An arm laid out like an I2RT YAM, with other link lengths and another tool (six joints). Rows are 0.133 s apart.
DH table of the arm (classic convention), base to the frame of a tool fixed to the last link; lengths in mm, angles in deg. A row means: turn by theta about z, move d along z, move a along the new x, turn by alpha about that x. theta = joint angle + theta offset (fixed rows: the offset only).
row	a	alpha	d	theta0
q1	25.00	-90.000	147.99	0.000
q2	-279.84	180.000	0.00	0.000
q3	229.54	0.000	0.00	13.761
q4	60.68	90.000	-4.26	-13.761
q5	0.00	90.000	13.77	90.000
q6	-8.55	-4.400	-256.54	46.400
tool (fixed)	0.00	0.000	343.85	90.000
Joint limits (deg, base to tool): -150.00..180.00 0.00..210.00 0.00..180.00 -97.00..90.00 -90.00..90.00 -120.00..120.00
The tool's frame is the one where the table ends.
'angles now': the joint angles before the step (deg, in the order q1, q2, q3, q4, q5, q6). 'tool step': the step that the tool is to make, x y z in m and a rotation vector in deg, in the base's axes. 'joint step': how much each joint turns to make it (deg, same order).
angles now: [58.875, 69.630, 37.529, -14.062, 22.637, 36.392]
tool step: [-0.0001, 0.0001, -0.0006, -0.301, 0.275, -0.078]
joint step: [0.045, 0.215, 0.153, -0.398, 0.027, 0.157]
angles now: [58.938, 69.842, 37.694, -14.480, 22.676, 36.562]
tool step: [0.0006, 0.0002, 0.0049, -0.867, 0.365, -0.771]
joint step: [0.195, 0.164, 1.817, -2.847, 0.754, 0.673]
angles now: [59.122, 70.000, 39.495, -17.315, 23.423, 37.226]
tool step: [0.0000, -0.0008, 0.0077, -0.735, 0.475, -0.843]
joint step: [0.158, -0.240, 2.278, -3.731, 0.641, 0.841]
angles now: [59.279, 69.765, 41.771, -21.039, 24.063, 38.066]
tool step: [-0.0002, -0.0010, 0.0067, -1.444, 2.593, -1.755]
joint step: [-0.047, 0.745, 3.366, -6.198, -0.076, 2.480]
